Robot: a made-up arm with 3 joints.
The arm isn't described. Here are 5 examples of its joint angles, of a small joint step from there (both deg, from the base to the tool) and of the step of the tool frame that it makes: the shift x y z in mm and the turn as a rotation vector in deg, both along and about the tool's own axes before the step.
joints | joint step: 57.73 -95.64 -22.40 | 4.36 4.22 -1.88
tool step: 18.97 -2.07 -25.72 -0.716 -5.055 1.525
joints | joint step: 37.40 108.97 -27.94 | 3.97 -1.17 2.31
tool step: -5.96 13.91 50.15 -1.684 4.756 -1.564
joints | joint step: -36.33 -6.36 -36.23 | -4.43 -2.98 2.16
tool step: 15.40 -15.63 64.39 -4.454 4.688 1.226
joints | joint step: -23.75 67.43 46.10 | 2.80 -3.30 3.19
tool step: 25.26 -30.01 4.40 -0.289 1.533 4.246
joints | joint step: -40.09 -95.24 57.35 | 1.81 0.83 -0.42
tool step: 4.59 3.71 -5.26 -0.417 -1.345 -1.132
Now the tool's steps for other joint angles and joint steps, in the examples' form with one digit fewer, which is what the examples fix.
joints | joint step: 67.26 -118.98 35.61 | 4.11 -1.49 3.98
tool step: 44.6 -53.1 17.9 -6.09 -1.81 2.89
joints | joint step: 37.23 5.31 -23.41 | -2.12 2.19 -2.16
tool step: -7.7 14.4 7.1 -1.15 -1.59 -0.98
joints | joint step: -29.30 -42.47 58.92 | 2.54 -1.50 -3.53
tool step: 32.6 19.2 -48.2 4.68 -4.08 0.11
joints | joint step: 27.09 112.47 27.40 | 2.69 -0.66 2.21
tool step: -0.5 -20.6 38.9 -1.72 3.27 1.64
